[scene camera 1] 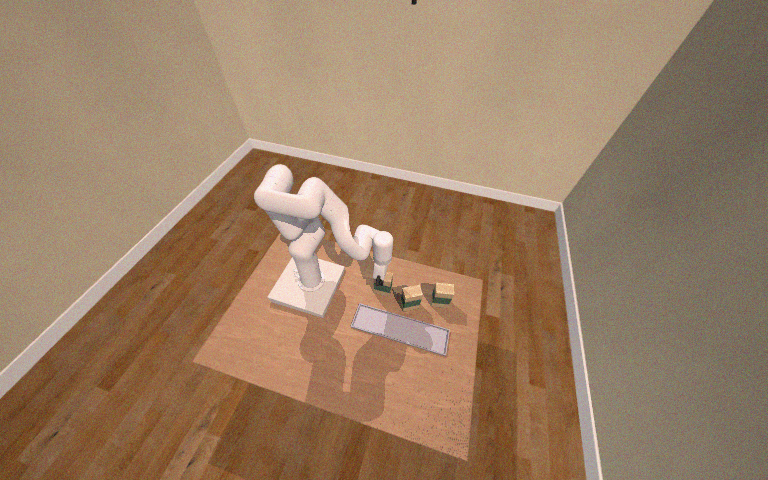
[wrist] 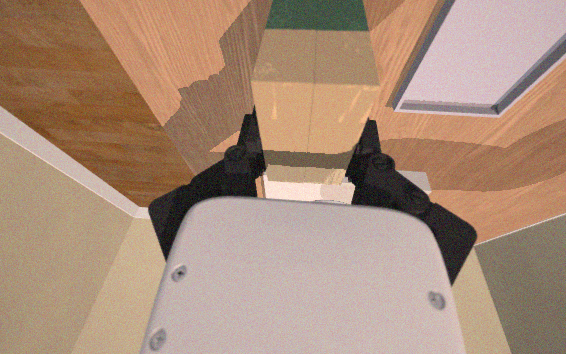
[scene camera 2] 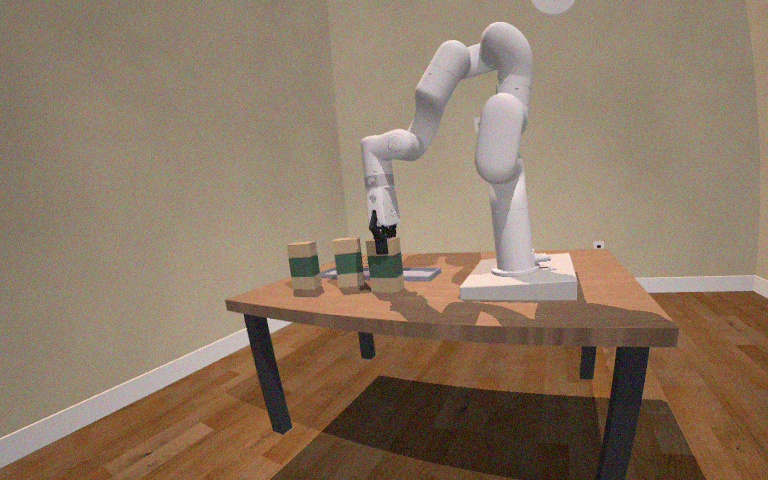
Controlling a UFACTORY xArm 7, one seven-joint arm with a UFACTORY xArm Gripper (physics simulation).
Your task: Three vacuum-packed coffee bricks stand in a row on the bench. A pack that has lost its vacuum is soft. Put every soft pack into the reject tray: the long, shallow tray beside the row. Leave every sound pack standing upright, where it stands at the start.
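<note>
Three tan coffee bricks with green bands stand upright in a row. My gripper points down over the brick nearest the robot base and is shut on its upper part, one black finger against each side. That brick stands on the bench, squared between the fingers. The middle brick and the far brick stand apart from it. The long, shallow grey reject tray lies beside the row, with no brick in it.
The white robot base plate stands on the wooden bench, to the left of the bricks in the first scene view. The middle brick is close to the held one. The arm's shadow falls across the bench and part of the tray.
</note>
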